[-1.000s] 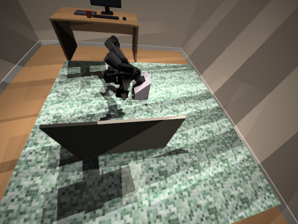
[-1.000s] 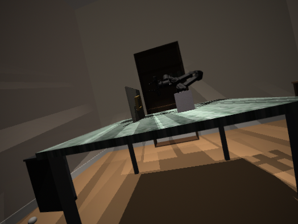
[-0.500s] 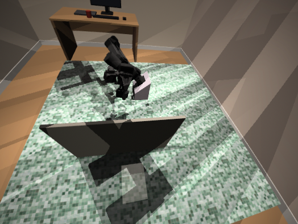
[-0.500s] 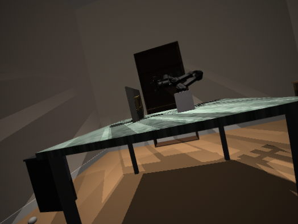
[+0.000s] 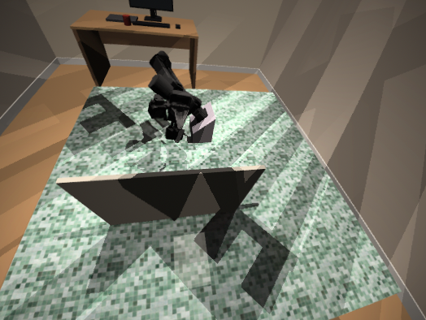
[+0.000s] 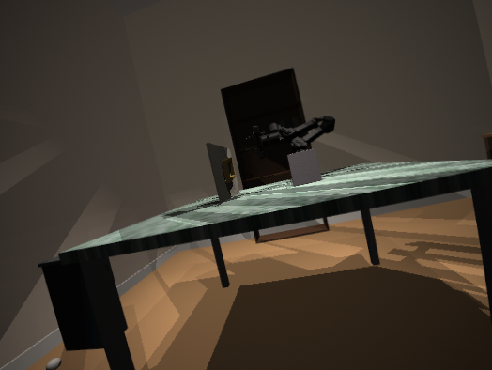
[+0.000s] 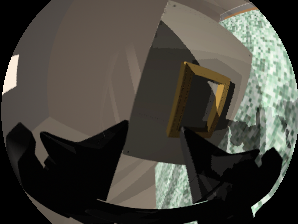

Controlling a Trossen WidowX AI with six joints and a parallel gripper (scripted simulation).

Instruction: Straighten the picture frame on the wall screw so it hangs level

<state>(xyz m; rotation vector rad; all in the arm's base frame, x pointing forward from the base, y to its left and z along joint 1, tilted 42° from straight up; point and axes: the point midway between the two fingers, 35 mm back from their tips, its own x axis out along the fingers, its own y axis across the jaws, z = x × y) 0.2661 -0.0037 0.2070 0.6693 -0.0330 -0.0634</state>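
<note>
Now: gripper tip 130 mm short of the gold picture frame, 20 mm to the left of it and 110 mm above it. Also, from my gripper tip: grey wall panel 140 mm ahead, 30 mm to the right, 120 mm below.
</note>
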